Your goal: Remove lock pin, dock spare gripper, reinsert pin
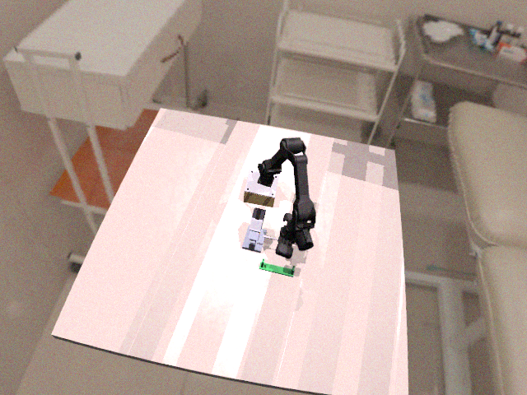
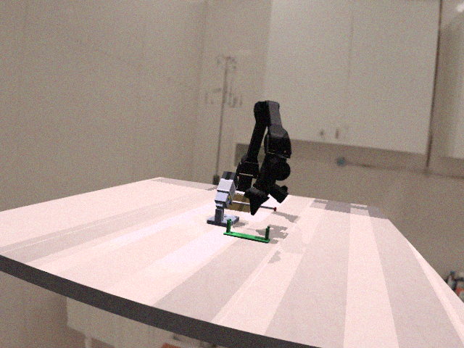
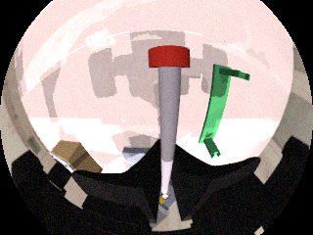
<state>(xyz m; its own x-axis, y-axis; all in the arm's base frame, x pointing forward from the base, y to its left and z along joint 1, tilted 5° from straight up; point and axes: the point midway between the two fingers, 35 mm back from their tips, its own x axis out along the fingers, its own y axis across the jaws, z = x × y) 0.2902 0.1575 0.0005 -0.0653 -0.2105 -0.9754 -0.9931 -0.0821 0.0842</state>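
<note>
Now: the grey mount 110 mm to the right of my gripper tip. Round my gripper tip: spare gripper: 110 mm to the right, 70 mm above, 20 mm behind; then green rack: 90 mm ahead, 30 mm below, 20 mm to the left.
</note>
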